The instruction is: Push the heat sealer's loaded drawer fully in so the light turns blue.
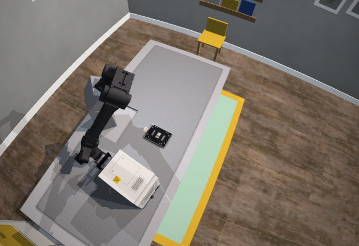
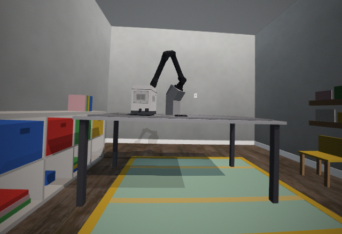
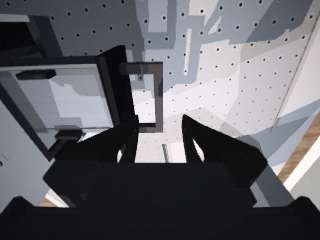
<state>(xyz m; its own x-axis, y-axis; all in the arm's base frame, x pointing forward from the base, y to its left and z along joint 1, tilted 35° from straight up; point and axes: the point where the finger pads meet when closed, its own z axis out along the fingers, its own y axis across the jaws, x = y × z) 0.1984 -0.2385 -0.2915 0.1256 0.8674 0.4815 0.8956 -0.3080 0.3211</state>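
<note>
Right now the dark sealer drawer is 110 mm ahead of my hand, 60 mm below it and 10 mm to the right of it.
</note>
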